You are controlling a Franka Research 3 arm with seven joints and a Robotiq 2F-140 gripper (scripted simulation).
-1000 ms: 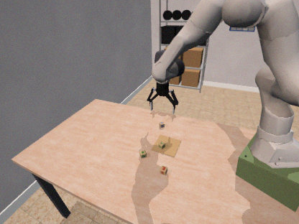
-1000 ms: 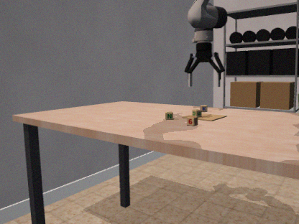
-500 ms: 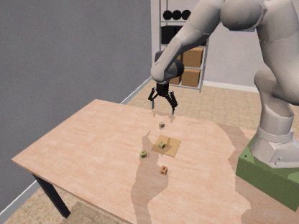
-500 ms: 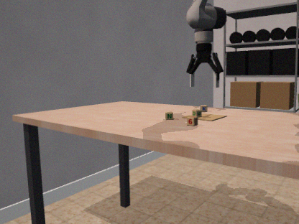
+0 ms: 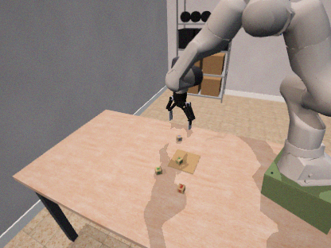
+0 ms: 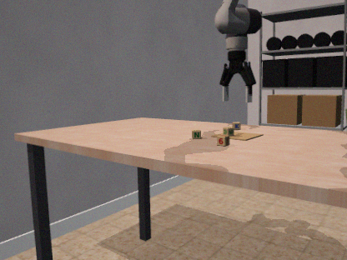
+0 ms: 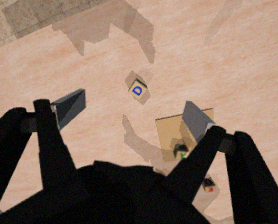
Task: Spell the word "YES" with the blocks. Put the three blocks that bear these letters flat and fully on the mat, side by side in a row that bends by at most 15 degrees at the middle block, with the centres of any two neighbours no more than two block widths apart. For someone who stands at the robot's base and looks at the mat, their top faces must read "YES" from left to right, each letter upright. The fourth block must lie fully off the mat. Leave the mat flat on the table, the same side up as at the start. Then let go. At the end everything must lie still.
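Now: hand 11 cm above the S block. Round my hand: green N block 29 cm to the left, 11 cm below, 4 cm ahead; then Y block 20 cm to the left, 11 cm below, 4 cm behind; then tan mat 17 cm to the left, 13 cm below, 7 cm behind.
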